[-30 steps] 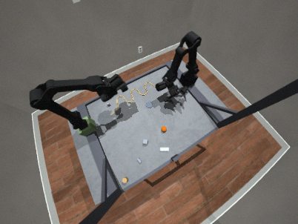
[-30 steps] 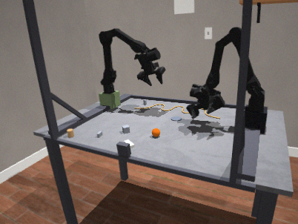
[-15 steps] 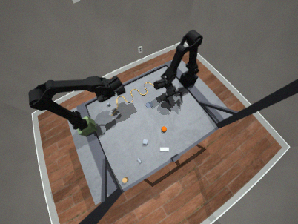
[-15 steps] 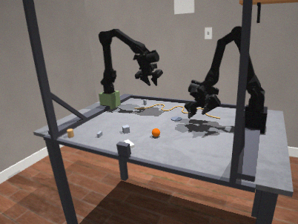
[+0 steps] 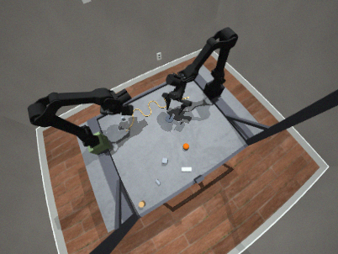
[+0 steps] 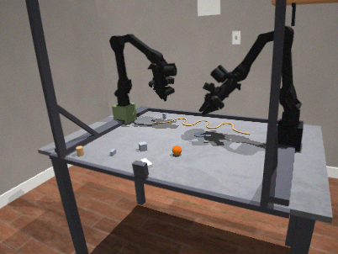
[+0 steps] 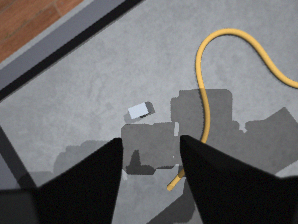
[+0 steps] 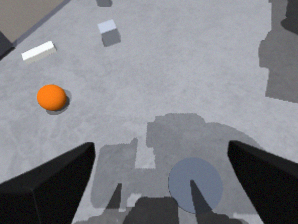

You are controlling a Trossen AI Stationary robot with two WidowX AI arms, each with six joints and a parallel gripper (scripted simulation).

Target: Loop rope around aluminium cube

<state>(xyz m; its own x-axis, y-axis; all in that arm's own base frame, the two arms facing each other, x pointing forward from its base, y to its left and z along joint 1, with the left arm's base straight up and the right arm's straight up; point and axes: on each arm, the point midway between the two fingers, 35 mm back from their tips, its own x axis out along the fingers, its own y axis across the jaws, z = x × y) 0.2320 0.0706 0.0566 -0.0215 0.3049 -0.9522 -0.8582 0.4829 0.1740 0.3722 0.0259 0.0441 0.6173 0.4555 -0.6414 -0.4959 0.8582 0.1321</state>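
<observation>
My left hand is 38 cm past the aluminium cube, 12 cm to the left of it and 14 cm above it. From my left hand the other things lie so: orange ball 36 cm behind, 29 cm to the right, 14 cm below; white block 49 cm behind, 22 cm to the right, 15 cm below; blue disc 13 cm behind, 29 cm to the right, 15 cm below.
</observation>
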